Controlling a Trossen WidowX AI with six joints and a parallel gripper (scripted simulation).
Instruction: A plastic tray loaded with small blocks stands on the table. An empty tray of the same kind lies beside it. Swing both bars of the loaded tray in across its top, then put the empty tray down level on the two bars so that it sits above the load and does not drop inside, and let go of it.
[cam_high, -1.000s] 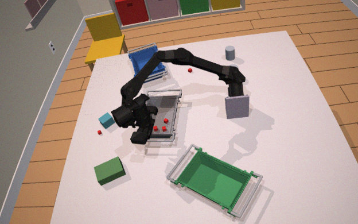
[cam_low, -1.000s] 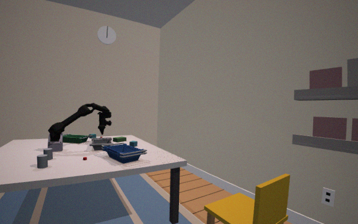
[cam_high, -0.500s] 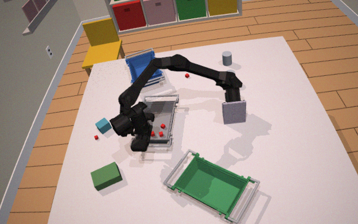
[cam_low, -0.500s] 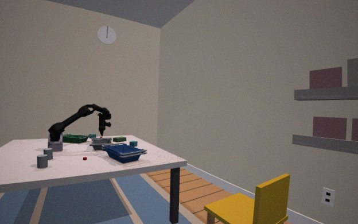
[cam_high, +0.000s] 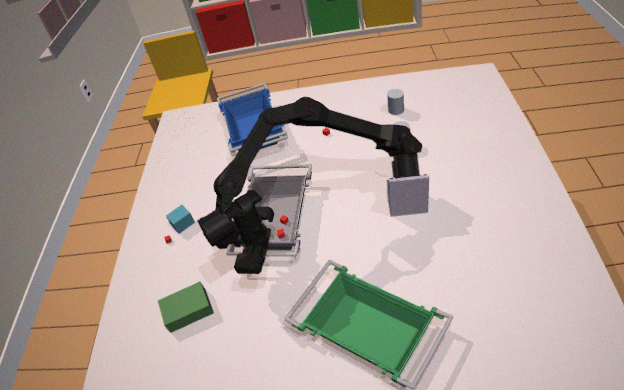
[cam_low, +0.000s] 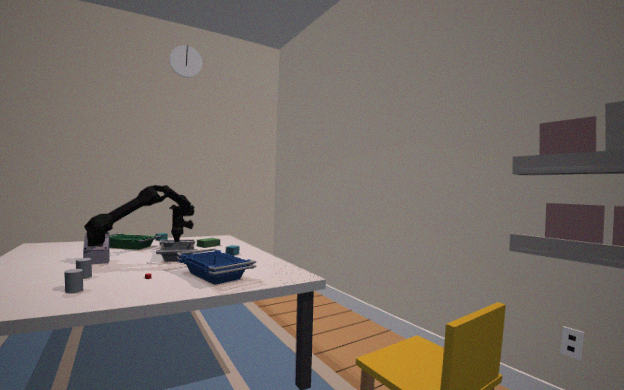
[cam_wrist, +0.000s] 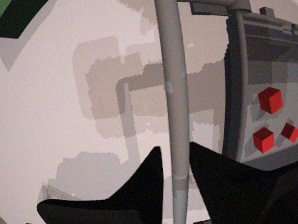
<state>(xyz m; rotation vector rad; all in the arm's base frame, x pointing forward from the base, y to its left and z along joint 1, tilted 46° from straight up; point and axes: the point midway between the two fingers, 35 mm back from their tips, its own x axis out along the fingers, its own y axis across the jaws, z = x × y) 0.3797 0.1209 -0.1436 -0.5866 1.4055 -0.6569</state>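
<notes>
My gripper tip is now 260 mm past the green tray, 190 mm to the right of it and 10 mm below it. The rest, counted from my gripper tip: green block: 190 mm ahead, 130 mm to the left, 20 mm below.
</notes>
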